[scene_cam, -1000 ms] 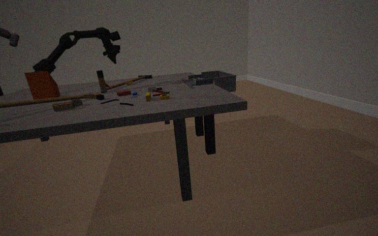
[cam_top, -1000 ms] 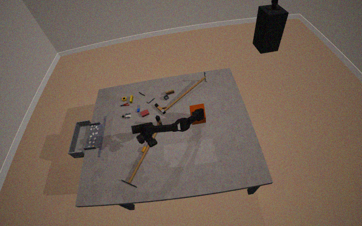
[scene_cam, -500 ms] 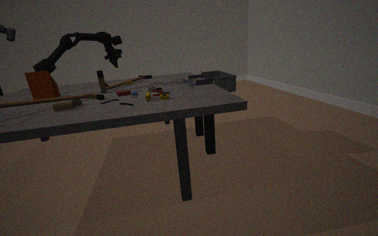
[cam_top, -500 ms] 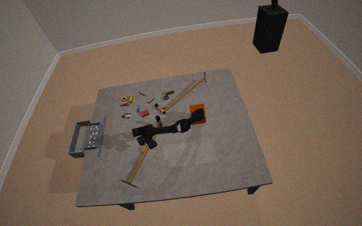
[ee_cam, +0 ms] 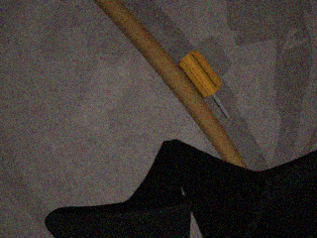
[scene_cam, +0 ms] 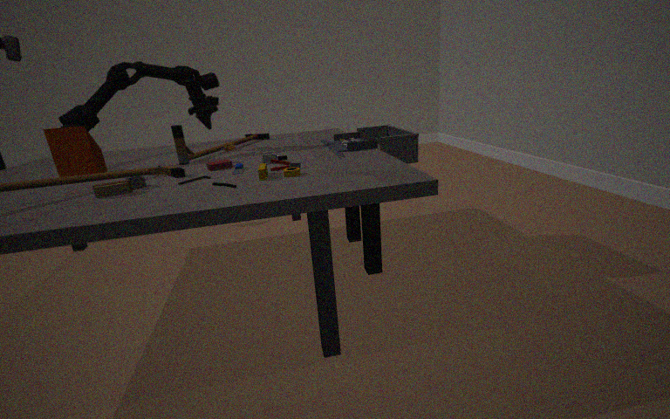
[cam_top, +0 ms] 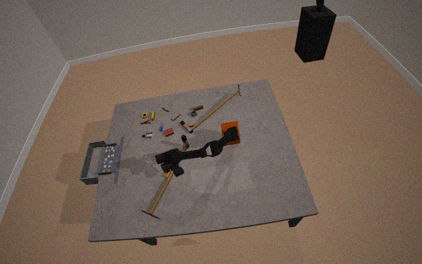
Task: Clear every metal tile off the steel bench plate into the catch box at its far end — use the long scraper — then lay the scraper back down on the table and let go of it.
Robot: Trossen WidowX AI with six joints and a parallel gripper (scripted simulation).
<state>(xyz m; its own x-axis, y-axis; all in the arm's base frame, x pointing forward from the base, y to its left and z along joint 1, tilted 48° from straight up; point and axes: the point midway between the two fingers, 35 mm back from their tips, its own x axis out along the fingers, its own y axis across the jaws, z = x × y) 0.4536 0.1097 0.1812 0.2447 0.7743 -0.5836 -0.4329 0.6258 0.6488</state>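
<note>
Now: gripper tip 50 mm short of the long scraper and 40 mm above it. Round my gripper tip: blue piece: 500 mm to the right, 100 mm ahead, 90 mm below; then yellow screwdriver: 80 mm below, 60 mm ahead, 40 mm to the right; then red block: 420 mm to the right, 90 mm below, 40 mm ahead.
</note>
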